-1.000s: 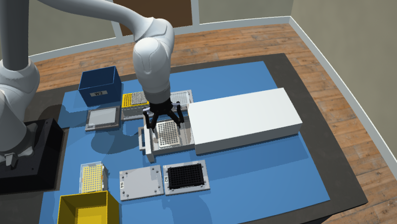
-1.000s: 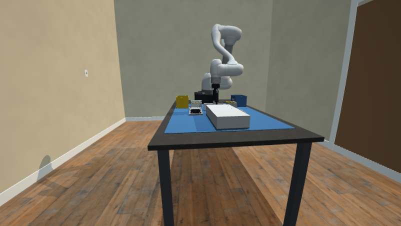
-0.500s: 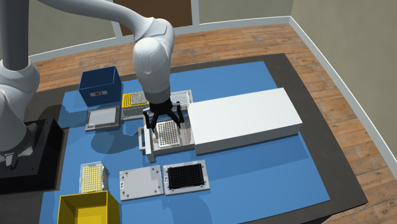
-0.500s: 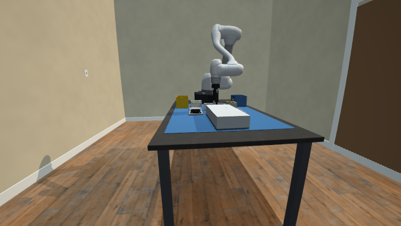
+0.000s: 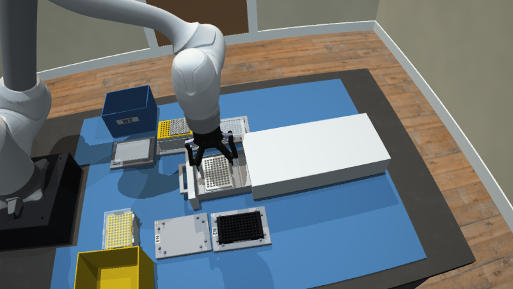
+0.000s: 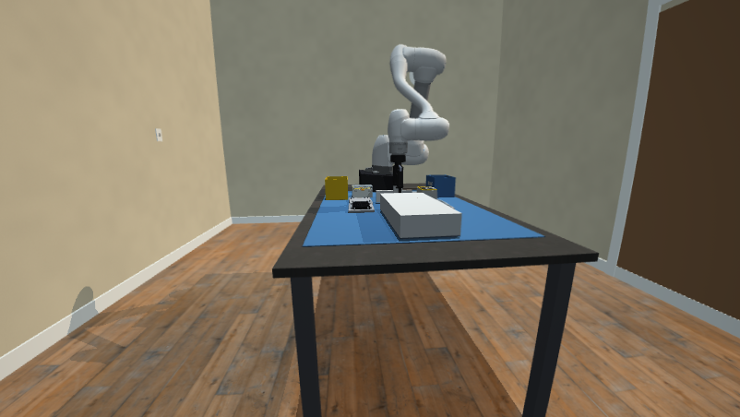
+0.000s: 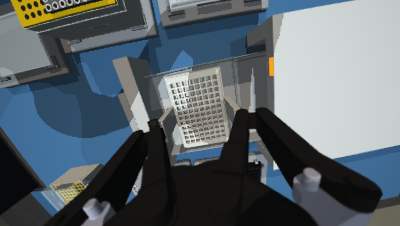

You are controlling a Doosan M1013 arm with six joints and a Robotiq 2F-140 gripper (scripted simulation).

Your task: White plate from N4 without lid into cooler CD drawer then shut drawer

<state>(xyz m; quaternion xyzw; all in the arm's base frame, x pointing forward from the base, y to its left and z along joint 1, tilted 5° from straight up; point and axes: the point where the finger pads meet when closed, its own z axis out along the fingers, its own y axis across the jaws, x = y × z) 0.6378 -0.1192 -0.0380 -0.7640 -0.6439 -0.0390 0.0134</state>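
My hand is 20 mm above the white plate. Also, from my hand: white cooler CD (170 mm ahead, 30 mm to the right, 30 mm below); drawer (30 mm below, 30 mm ahead, 10 mm to the right); black plate (200 mm to the right, 40 mm below, 10 mm ahead).
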